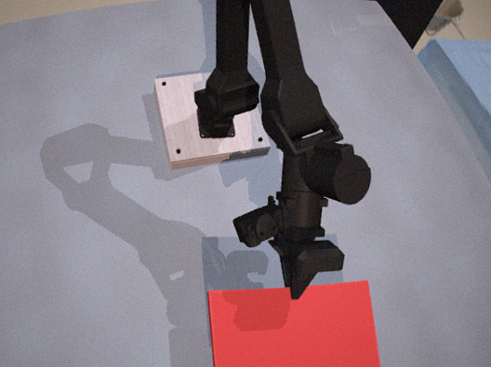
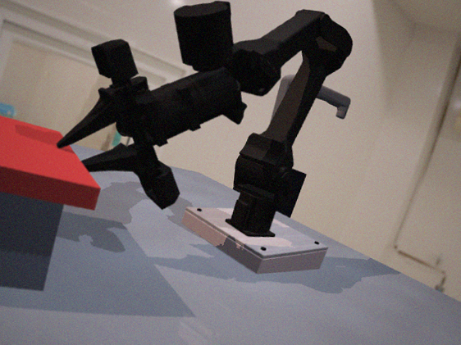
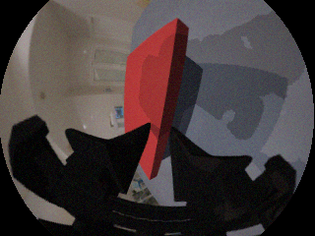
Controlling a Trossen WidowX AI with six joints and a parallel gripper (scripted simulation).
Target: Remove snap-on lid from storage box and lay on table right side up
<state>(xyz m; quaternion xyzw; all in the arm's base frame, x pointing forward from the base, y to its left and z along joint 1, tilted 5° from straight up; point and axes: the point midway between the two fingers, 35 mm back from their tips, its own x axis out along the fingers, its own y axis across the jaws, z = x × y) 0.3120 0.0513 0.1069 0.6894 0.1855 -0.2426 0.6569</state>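
Right now the red lid is 8 cm ahead of my gripper tip and 1 cm to the right of it. Round my gripper tip: storage box 7 cm ahead, 1 cm to the right, 4 cm below.
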